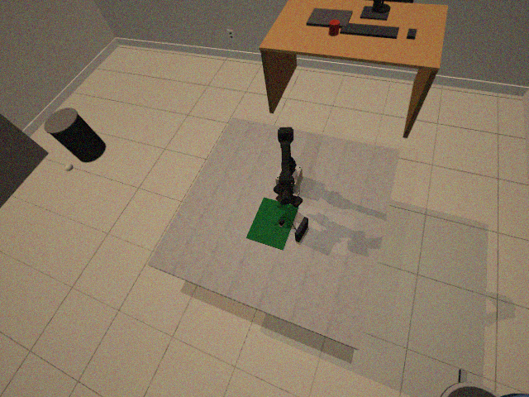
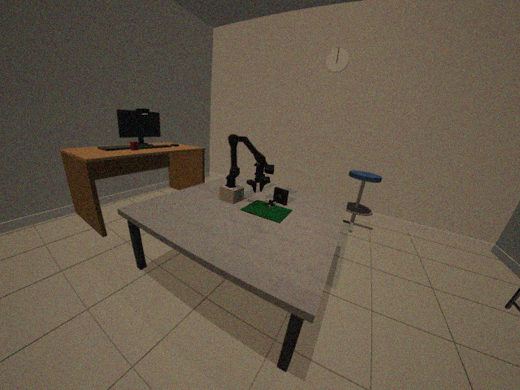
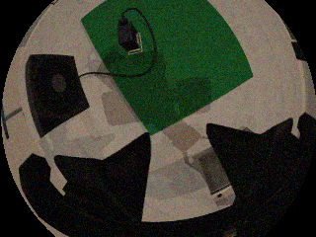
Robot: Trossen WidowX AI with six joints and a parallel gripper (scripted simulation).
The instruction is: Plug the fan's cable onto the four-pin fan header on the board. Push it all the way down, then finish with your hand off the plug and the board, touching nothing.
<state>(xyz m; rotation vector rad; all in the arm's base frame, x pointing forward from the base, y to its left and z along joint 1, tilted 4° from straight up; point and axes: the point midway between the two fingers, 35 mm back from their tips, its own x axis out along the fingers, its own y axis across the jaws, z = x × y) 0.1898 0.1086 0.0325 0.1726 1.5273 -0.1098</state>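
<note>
The dark fan plug lies 12 cm ahead of my gripper tip, 6 cm below it and 2 cm to the left of it. Also, from my gripper tip: green board (14 cm ahead, 10 cm below, 4 cm to the right); black fan (14 cm to the left, 11 cm ahead, 3 cm below); pale four-pin header (12 cm ahead, 9 cm below, 2 cm to the left).
</note>
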